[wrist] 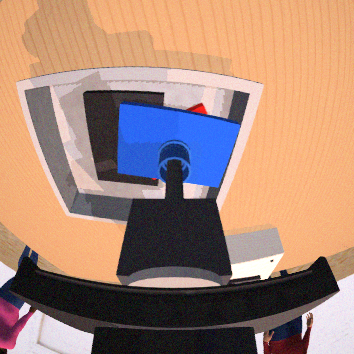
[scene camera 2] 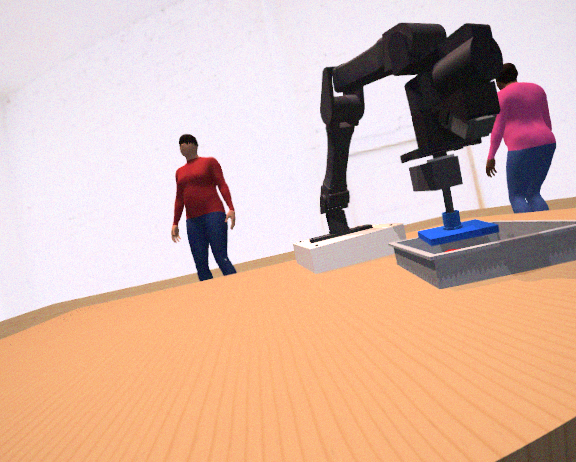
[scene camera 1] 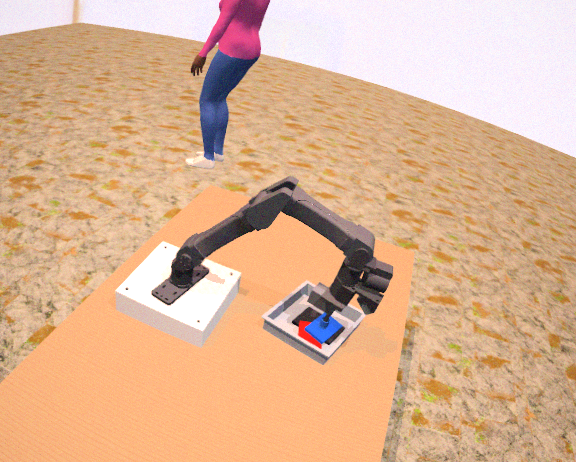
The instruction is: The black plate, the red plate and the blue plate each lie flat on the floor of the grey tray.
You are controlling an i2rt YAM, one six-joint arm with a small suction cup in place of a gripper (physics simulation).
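Where they show: end effector, tool point: (wrist: 173, 149) (scene camera 2: 453, 234) (scene camera 1: 321, 327); arm's base, origin of the base link: (scene camera 2: 340, 234) (scene camera 1: 181, 282).
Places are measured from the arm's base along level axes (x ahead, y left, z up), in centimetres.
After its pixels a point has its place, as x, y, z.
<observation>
My gripper, a suction cup (scene camera 1: 324, 324) (scene camera 2: 451, 220) (wrist: 174, 162) {40.2, 11.7, -1.2}, is shut on the blue plate (scene camera 1: 327, 334) {42.8, 9.5, -0.6} (scene camera 2: 457, 233) {43.7, 10.0, -0.7} (wrist: 145, 135) {42.2, 13.9, -0.4}, held at the middle of its top. The blue plate is nearly level, above the floor of the grey tray (scene camera 1: 295, 343) {35.8, 5.7, -5.6} (scene camera 2: 480, 266) {46.3, 10.8, -5.6} (wrist: 145, 74) {46.8, 13.8, -2.6}, at about rim height in scene camera 2. Below it are the black plate (scene camera 1: 306, 316) {33.1, 19.0, -6.3} (wrist: 100, 135) {39.2, 21.1, -6.3}, in the tray, and the red plate (scene camera 1: 306, 334) {36.7, 11.1, -5.6} (scene camera 2: 451, 250) {33.7, 14.7, -5.3} (wrist: 198, 108) {42.4, 9.2, -5.8}, which appears to overlap the black plate's edge. The blue plate hides much of the red plate.
The arm's white base block (scene camera 1: 160, 312) {3.0, -13.1, -0.8} (scene camera 2: 345, 255) {14.1, -2.1, -4.7} (wrist: 255, 245) {14.6, -5.0, -3.9} stands beside the tray on the wooden table (scene camera 1: 200, 400) {25.9, -26.0, -7.6} (scene camera 2: 250, 375) {57.4, -20.4, -7.6} (wrist: 300, 125) {40.5, -5.4, -7.6}. A person in pink (scene camera 1: 240, 35) (scene camera 2: 527, 115) and a person in red (scene camera 2: 200, 185) stand beyond the table.
</observation>
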